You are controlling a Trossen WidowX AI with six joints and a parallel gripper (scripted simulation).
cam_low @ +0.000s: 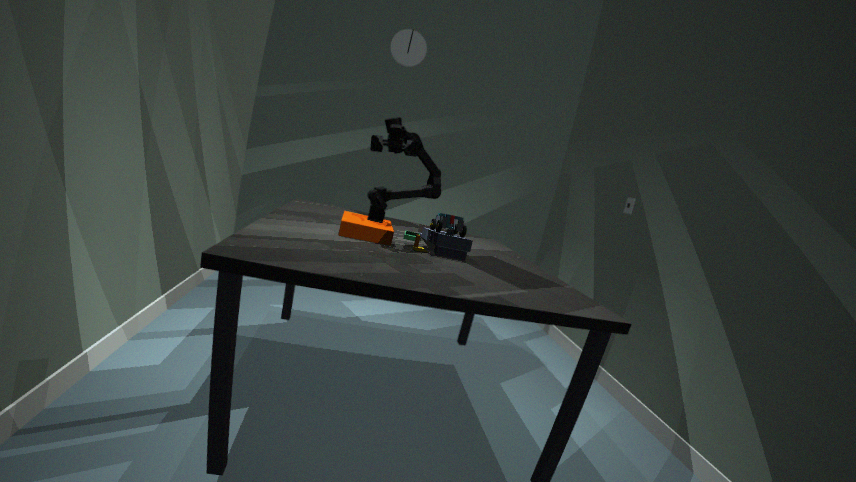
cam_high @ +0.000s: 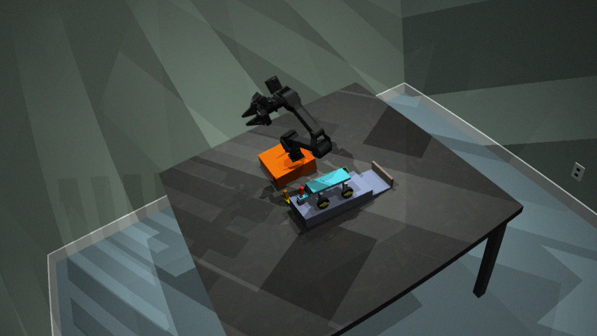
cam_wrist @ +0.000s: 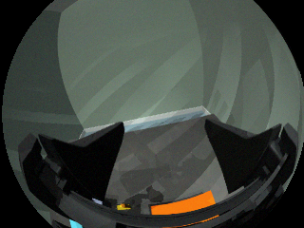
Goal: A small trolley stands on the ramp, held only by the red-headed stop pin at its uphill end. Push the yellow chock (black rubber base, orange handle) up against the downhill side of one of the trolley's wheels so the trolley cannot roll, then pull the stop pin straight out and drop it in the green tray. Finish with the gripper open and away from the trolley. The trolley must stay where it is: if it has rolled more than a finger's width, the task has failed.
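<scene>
Now: gripper tip 200 mm short of the yellow chock, 50 mm to the right of it and 350 mm above it. The rest, counted from my gripper tip: teal-topped trolley (320 mm ahead, 200 mm to the left, 260 mm below); grey ramp (320 mm ahead, 200 mm to the left, 330 mm below); red-headed stop pin (310 mm ahead, 80 mm to the left, 240 mm below).
</scene>
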